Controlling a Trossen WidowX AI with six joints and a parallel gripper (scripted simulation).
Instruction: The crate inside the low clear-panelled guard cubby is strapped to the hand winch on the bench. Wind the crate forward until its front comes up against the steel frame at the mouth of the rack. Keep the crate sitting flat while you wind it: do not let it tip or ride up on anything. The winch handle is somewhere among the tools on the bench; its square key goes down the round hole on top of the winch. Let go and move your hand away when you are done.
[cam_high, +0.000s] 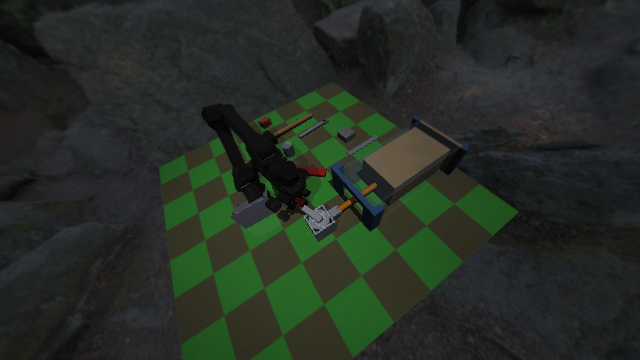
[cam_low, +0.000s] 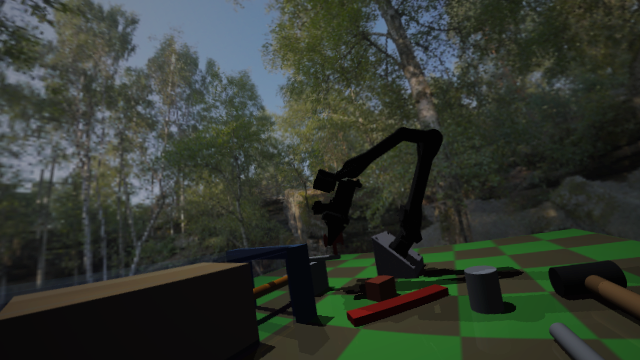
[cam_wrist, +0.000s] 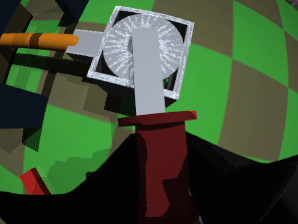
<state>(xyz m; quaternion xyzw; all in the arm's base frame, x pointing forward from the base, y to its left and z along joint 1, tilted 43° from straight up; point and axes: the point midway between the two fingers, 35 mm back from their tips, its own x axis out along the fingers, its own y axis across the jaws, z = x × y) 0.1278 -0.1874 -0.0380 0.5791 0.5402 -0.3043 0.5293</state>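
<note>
Now: the winch handle 10 mm ahead of my gripper tip, 20 mm to the right of it and 30 mm below it. The rest, counted from my gripper tip: winch (10 mm ahead, 90 mm to the right, 100 mm below); blue steel frame (190 mm ahead, 90 mm to the right, 30 mm below); red grip (10 mm to the left).
</note>
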